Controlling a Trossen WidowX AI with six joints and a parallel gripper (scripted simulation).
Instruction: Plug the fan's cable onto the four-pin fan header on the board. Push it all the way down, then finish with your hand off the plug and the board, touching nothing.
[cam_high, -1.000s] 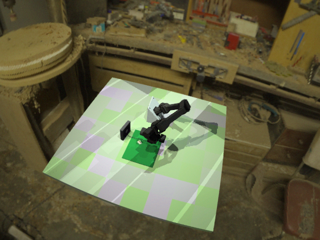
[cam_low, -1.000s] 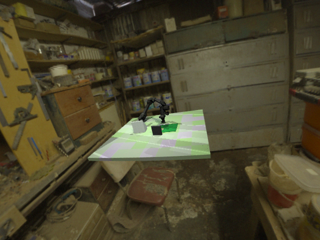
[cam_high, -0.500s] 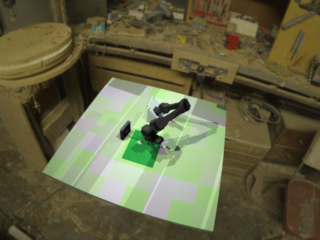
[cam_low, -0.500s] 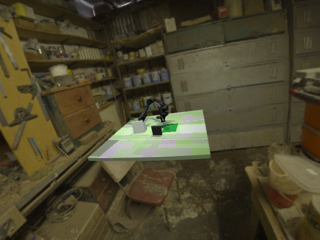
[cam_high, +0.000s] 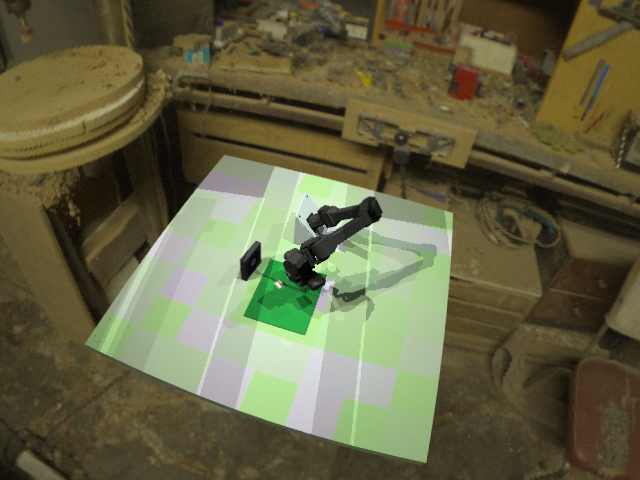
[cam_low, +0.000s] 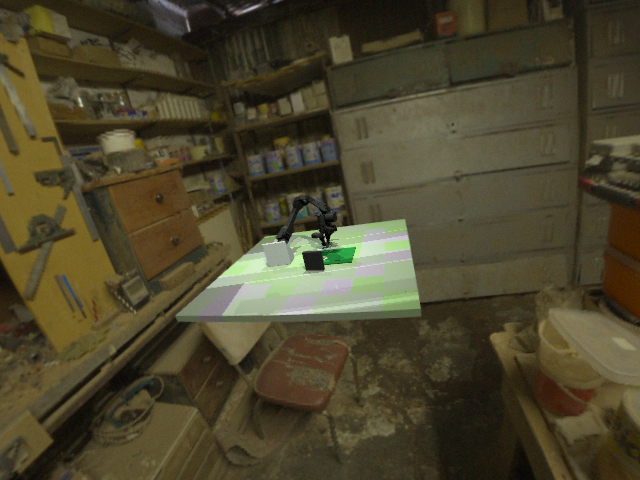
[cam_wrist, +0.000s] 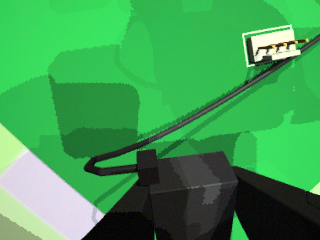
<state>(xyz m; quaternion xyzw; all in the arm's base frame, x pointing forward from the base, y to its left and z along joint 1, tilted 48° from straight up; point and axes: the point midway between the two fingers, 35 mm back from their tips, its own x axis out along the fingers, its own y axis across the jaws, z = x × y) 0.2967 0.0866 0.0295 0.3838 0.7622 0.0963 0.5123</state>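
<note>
Now: the green board 90 mm below my gripper tip, 50 mm to the right of it and 30 mm ahead of it. Round my gripper tip: black fan 220 mm to the right, 20 mm behind, 10 mm below; then fan plug 10 mm to the left, 10 mm behind; then white four-pin header 90 mm to the right, 70 mm below, 10 mm ahead.
</note>
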